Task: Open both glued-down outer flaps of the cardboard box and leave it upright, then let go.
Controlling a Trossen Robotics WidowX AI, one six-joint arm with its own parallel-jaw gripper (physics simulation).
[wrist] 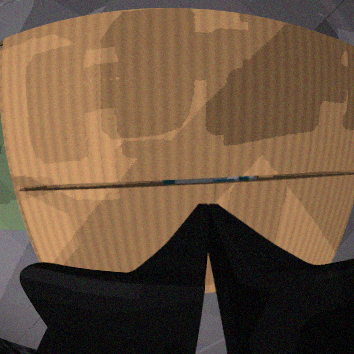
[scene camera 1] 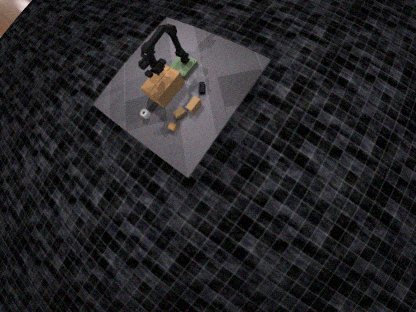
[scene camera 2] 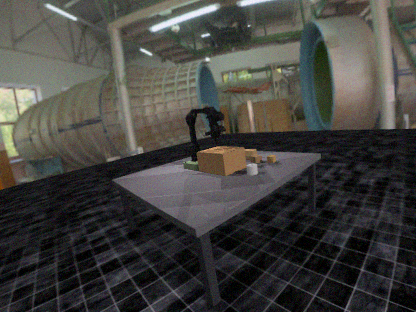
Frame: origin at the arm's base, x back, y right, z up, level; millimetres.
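Seen in the pictures: gripper, fingertip midpoint: (wrist: 206,212) (scene camera 1: 158,75) (scene camera 2: 217,143); arm's base at its link origin: (scene camera 1: 185,60) (scene camera 2: 195,160).
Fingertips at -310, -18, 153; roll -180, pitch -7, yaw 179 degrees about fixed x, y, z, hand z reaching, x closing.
Note:
Pixels of each thing's top centre, then the offset from my fingertips to it, as dx, dy, dz. "*": a spot on its surface instead. Level surfaces: height alone.
- cardboard box at its top centre: (wrist: 216,180) (scene camera 2: 219,149) (scene camera 1: 159,80) -17, +5, -48
- narrow seam at a spot on its surface: (wrist: 100,186) * +61, +9, -56
- white roll at its top centre: (scene camera 2: 251,164) (scene camera 1: 143,112) -309, +0, -143
- black object at its top centre: (scene camera 1: 201,86) +165, -281, -171
- grey table at its surface level: dz -204
The cardboard box (scene camera 1: 169,93) (scene camera 2: 222,162) (wrist: 160,100) stands upright on the table. In the wrist view its two outer flaps lie flat and closed, meeting at a narrow seam (wrist: 100,186). Small teal and grey patches show in the middle of the seam. My gripper (scene camera 1: 158,71) (scene camera 2: 216,142) (wrist: 206,212) is shut and empty, over the box top. In the wrist view its tips appear just on the near side of the seam. Whether they touch the cardboard cannot be told.
A green block (scene camera 1: 188,71) (scene camera 2: 191,164) lies by the arm's base. A white roll (scene camera 1: 144,113) (scene camera 2: 252,169) stands near the box. Small cardboard-coloured blocks (scene camera 1: 193,105) (scene camera 2: 271,159) and a black object (scene camera 1: 202,88) lie on the grey table (scene camera 1: 235,75) (scene camera 2: 165,200).

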